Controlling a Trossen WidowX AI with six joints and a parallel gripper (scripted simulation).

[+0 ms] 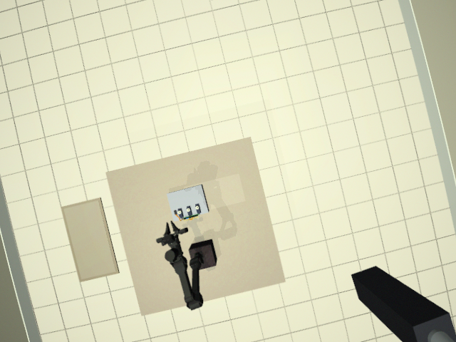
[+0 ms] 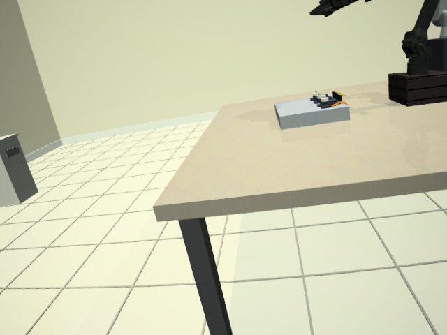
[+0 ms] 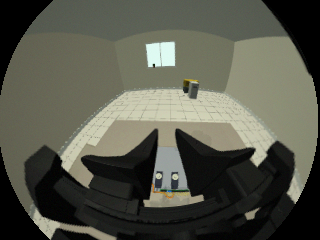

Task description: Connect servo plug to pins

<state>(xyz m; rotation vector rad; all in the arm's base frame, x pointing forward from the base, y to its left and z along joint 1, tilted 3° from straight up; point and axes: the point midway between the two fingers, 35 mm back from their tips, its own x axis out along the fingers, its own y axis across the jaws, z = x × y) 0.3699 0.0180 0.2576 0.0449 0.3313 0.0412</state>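
Right now my gripper tip is 80 mm past the blue band, 20 mm to the left of it and 300 mm above it. From my gripper tip the other things lie so: grey printed holder: 80 mm ahead, 50 mm to the right, 350 mm below.
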